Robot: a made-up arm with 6 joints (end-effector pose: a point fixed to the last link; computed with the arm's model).
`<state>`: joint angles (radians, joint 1 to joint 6).
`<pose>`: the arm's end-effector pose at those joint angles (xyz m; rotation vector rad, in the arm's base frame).
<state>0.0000 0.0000 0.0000 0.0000 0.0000 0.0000</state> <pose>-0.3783 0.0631 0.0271 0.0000 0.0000 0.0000</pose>
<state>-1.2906 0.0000 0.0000 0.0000 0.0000 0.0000</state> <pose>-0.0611 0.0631 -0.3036 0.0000 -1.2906 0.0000</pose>
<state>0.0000 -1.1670 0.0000 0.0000 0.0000 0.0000</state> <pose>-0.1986 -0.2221 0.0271 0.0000 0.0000 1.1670</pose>
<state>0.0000 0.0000 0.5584 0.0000 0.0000 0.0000</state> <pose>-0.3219 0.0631 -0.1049 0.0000 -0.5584 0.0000</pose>
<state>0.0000 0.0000 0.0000 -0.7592 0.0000 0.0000</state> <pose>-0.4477 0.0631 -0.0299 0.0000 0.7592 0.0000</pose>
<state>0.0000 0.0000 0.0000 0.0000 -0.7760 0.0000</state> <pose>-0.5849 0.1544 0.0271 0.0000 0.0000 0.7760</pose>
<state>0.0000 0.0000 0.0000 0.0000 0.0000 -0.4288</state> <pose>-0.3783 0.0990 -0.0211 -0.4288 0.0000 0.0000</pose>
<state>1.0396 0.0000 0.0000 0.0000 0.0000 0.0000</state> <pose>-0.2307 0.0631 0.3756 0.0000 1.0396 0.0000</pose>
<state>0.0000 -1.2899 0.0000 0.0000 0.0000 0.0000</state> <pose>-0.1634 -0.2355 0.0271 0.0000 0.0000 1.2899</pose>
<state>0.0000 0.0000 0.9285 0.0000 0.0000 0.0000</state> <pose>-0.2488 0.0631 -0.1669 0.0000 -0.9285 0.0000</pose>
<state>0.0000 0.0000 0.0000 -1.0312 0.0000 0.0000</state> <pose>-0.4801 0.0631 -0.0356 0.0000 1.0312 0.0000</pose>
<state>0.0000 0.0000 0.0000 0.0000 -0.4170 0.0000</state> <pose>-0.4806 0.1324 0.0271 0.0000 0.0000 0.4170</pose>
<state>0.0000 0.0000 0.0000 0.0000 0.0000 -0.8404</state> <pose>-0.3783 0.1117 -0.0774 -0.8404 0.0000 0.0000</pose>
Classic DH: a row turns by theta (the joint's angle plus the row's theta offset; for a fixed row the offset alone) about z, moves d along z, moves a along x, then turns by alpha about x. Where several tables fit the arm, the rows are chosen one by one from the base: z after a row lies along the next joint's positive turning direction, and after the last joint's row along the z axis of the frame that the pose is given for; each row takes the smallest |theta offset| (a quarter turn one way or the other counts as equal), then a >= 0, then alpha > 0; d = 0 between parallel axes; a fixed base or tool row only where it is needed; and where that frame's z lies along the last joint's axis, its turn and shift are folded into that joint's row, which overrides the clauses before.
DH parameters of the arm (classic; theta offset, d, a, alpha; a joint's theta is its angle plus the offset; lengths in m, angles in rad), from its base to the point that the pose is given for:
base (fixed): 0 0.0724 0 -1.5708
joint 1: 0 0.0566 -0.0724 -1.5708
joint 2: 0 0.013 -0.0474 -1.5708
joint 3: -0.0717 0 -0.3656 0
joint 4: 0.0717 0.2007 -0.1088 1.5708
joint 5: -1.5708 0.1651 0.1145 -1.5708
joint 6: 0 0.215 0.0927 -1.5708
tool (fixed): -1.5708 0.1066 0 0

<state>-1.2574 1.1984 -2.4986 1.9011 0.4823 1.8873</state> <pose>-0.1327 -0.2996 -0.1691 -2.6352 1.5818 0.5598</pose>
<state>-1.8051 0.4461 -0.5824 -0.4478 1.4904 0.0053</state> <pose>0.0462 -0.1611 -0.4723 0.9404 -0.2834 -1.4526</pose>
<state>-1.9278 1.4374 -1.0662 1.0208 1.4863 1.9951</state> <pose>-0.0026 0.3161 -0.4917 -1.1631 1.1806 0.5550</pose>
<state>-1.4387 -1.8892 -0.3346 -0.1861 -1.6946 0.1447</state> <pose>-0.2305 -0.5934 0.2577 -1.9352 1.1580 2.0239</pose>
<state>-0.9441 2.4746 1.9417 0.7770 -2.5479 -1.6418</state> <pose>-0.1521 -0.0749 -0.6279 2.3525 -1.8815 -0.8482</pose>
